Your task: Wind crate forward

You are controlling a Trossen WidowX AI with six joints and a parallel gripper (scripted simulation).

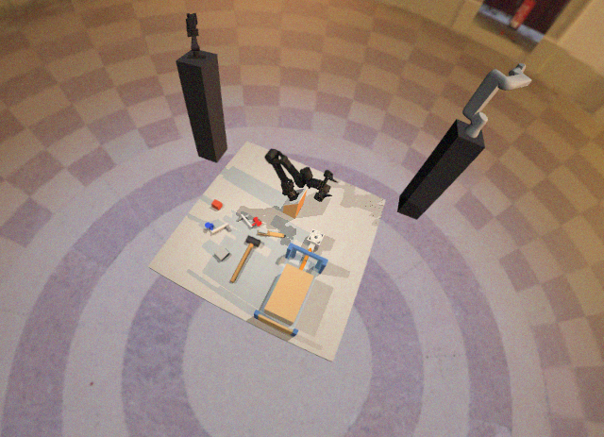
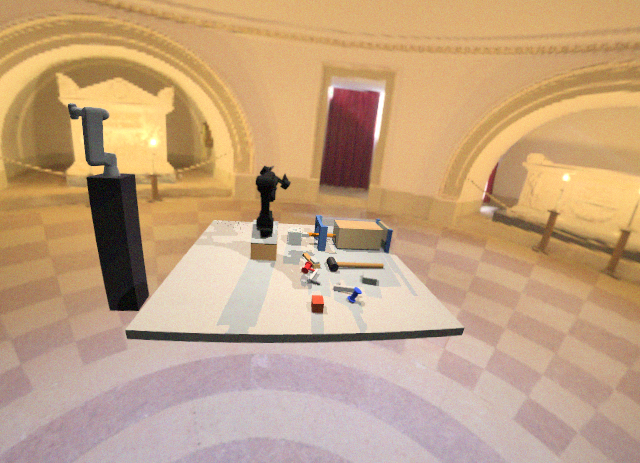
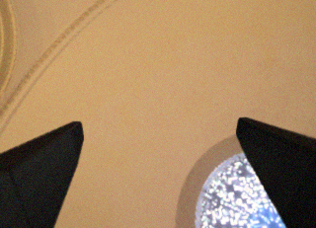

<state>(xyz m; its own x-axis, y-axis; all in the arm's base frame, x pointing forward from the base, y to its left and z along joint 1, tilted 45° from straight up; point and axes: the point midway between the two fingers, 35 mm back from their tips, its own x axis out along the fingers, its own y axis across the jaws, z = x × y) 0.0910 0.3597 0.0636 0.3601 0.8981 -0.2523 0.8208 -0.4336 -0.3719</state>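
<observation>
The red-knobbed handle is 160 mm ahead of my gripper tip, 480 mm to the right of it and 460 mm below it. From my gripper tip the other things lie so: winch 110 mm ahead, 10 mm to the right, 440 mm below; then red knob 160 mm ahead, 430 mm to the right, 460 mm below; then frame 280 mm ahead, 10 mm to the right, 370 mm below.
</observation>
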